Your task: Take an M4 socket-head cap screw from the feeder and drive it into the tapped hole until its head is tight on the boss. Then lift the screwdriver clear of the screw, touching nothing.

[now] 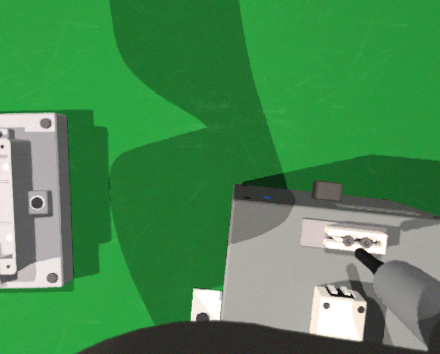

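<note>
My screwdriver reaches in from the lower right, its thin black bit pointing up and left. No screw shows on its tip, so I take it as open and empty. The tip appears at the lower edge of the white feeder nest; its height above the nest is hard to tell. Two grey socket-head screws sit side by side in the nest, a left screw and a right screw. At the far left, a small square boss with a dark round tapped hole stands on a grey fixture, well apart from the screwdriver.
The grey feeder box fills the lower right, with a brown block on its back edge. A white block stands below the nest. A white bracket is left of the box. The fixture plate has raised corners. A dark curved housing crosses the bottom.
</note>
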